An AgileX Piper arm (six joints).
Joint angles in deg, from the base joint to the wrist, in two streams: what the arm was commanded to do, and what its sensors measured. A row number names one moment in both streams.
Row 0, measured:
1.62, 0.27, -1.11, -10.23, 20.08, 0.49
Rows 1 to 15, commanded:
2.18, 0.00, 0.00, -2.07, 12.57, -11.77
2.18, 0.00, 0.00, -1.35, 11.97, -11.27
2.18, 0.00, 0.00, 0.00, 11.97, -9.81
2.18, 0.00, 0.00, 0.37, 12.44, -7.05
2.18, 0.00, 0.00, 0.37, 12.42, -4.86
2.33, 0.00, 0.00, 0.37, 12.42, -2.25
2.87, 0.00, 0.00, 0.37, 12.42, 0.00
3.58, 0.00, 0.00, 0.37, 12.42, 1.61
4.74, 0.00, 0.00, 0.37, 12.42, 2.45
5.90, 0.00, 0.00, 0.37, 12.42, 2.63
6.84, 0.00, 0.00, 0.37, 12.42, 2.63
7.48, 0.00, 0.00, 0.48, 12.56, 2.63
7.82, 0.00, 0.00, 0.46, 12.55, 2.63
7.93, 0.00, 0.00, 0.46, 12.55, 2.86
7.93, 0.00, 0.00, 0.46, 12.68, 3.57
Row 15, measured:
7.02, 0.27, -0.30, 0.30, 12.66, 1.88
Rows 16 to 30, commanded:
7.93, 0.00, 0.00, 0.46, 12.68, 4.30
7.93, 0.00, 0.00, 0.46, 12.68, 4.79
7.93, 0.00, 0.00, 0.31, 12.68, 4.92
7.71, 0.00, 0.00, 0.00, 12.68, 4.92
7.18, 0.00, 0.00, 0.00, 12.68, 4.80
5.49, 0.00, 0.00, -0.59, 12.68, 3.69
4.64, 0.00, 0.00, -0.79, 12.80, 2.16
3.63, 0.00, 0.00, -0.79, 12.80, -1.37
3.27, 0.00, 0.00, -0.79, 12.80, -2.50
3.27, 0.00, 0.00, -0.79, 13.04, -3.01
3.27, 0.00, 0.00, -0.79, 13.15, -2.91
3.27, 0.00, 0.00, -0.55, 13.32, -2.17
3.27, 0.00, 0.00, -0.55, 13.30, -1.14
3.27, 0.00, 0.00, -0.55, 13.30, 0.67
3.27, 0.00, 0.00, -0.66, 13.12, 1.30
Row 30, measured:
3.65, 0.27, -0.30, 0.00, 13.01, -1.12
